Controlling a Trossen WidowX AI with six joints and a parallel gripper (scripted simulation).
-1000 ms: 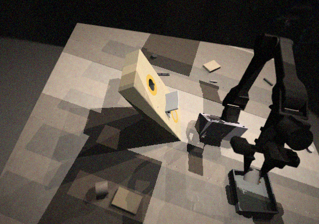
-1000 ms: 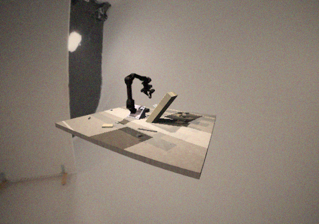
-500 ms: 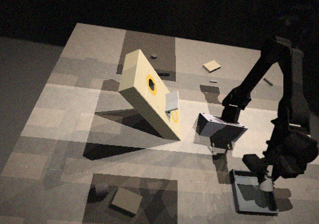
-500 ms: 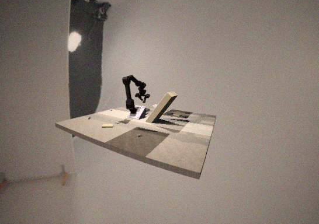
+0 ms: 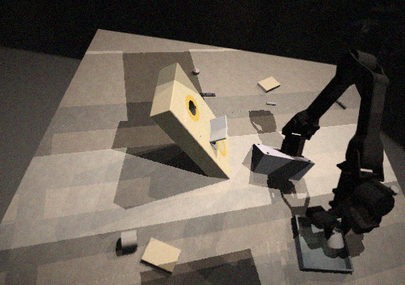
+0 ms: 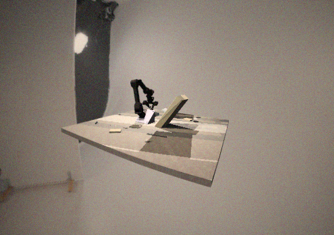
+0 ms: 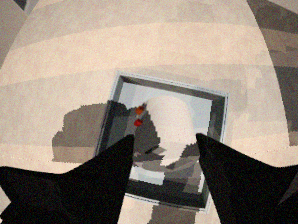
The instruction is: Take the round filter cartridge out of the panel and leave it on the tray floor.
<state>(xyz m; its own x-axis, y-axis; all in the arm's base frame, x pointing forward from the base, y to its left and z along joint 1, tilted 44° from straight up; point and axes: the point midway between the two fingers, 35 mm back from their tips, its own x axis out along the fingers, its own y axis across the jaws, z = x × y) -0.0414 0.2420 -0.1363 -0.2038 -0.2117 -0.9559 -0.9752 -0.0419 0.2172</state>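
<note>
The pale round filter cartridge is right at my gripper tip. Also, from my gripper tip: cream service panel (390 mm ahead, 300 mm to the right, 60 mm above); blue-grey tray (80 mm below).
</note>
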